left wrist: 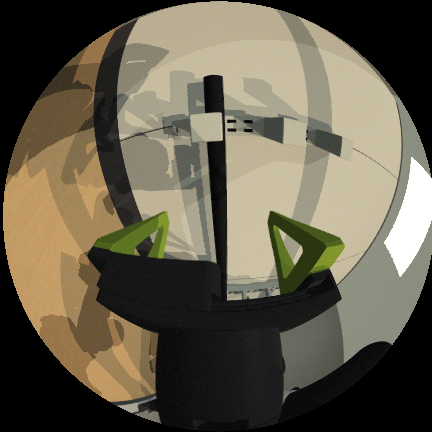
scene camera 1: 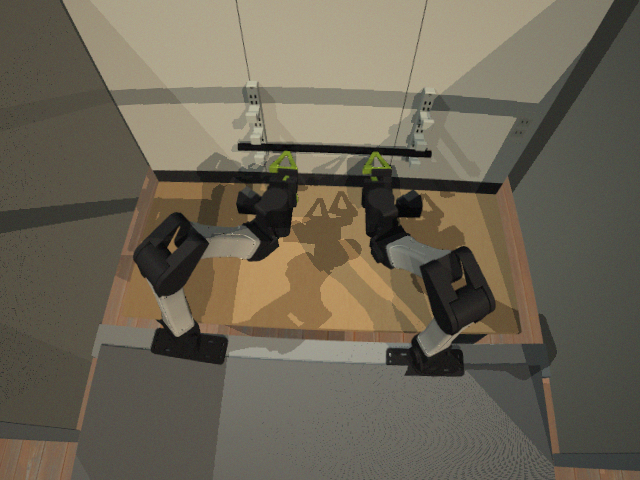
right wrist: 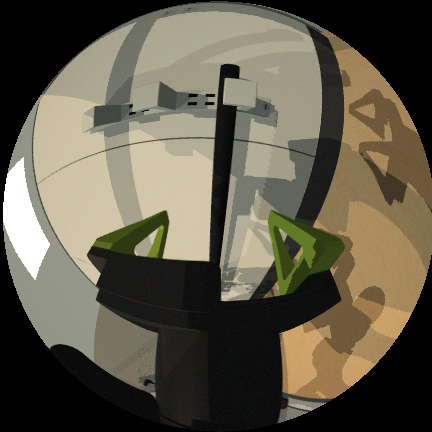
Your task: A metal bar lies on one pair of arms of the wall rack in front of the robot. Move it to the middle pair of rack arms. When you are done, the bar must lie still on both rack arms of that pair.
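Observation:
The black metal bar (scene camera 1: 330, 148) (left wrist: 217, 175) (right wrist: 222, 175) lies level across the lowest pair of rack arms, left arm (scene camera 1: 260, 157) (left wrist: 206, 127) and right arm (scene camera 1: 414, 162) (right wrist: 240, 93). The middle rack arms, left (scene camera 1: 256, 136) (left wrist: 294, 131) and right (scene camera 1: 419, 142) (right wrist: 146, 96), hold nothing. My left gripper (scene camera 1: 285, 153) (left wrist: 217, 216) is open, its fingertips close to the bar inside the left rack arm. My right gripper (scene camera 1: 375, 153) (right wrist: 218, 215) is open at the bar inside the right rack arm. Each wrist view shows the bar running between the two fingers; contact is not clear.
The top rack arms, left (scene camera 1: 252, 112) (left wrist: 345, 148) and right (scene camera 1: 426, 122) (right wrist: 88, 121), stand above the middle ones, fixed to the wall (scene camera 1: 330, 62). A brown table top (scene camera 1: 289, 304) with a wooden side edge (scene camera 1: 527, 289) lies below the arms.

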